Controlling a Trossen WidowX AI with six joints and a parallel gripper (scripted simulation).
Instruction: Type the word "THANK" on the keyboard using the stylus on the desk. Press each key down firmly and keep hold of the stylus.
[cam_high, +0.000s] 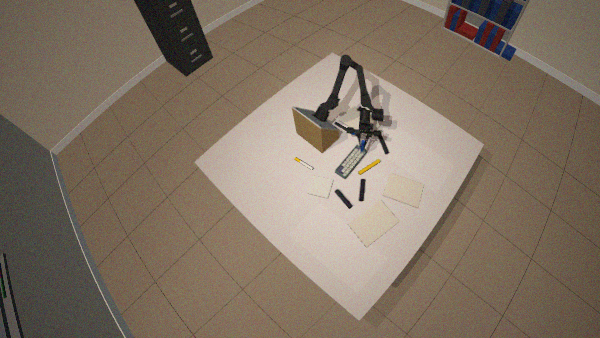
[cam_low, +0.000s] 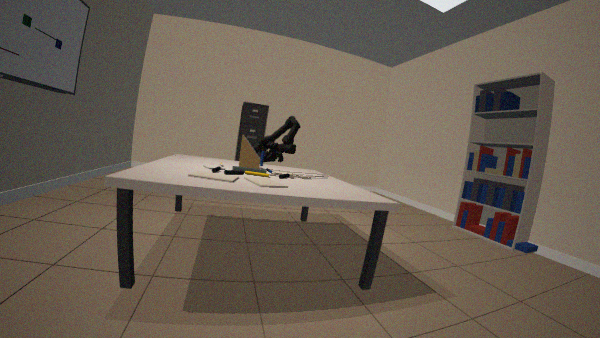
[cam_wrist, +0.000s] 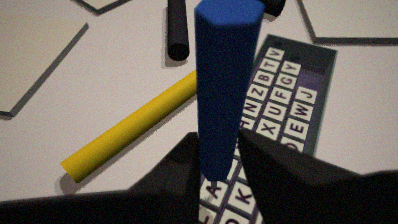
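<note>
My gripper tip is 8 cm short of the yellow pen, 3 cm to the left of it and 7 cm above it. Round my gripper tip: blue stylus 2 cm below.
</note>
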